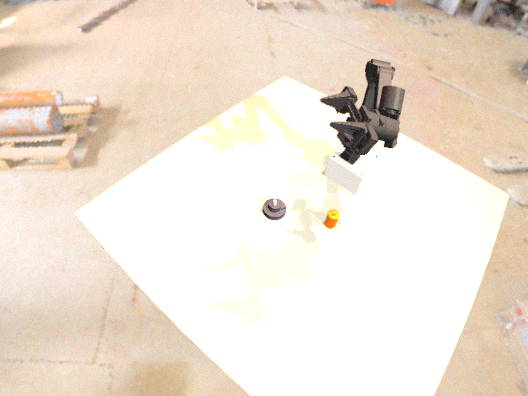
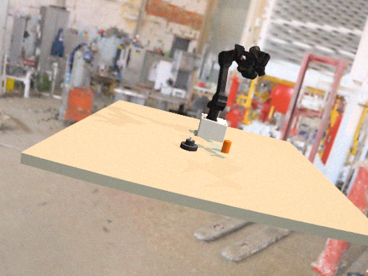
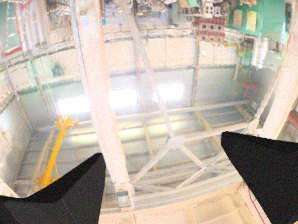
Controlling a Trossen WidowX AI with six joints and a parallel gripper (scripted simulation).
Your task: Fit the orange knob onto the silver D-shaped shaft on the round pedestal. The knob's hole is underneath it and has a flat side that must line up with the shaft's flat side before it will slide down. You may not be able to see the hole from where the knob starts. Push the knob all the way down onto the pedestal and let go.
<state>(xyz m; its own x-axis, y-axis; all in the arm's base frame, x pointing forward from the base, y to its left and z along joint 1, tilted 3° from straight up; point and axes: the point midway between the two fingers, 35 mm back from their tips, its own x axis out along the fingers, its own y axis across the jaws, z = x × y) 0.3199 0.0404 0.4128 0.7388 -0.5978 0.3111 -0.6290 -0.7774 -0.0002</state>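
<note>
Now: the orange knob 120 mm behind my gripper tip, 60 mm to the left of it and 470 mm below it. The rest, counted from my gripper tip: dark round pedestal (20 mm behind, 120 mm to the right, 490 mm below).
</note>
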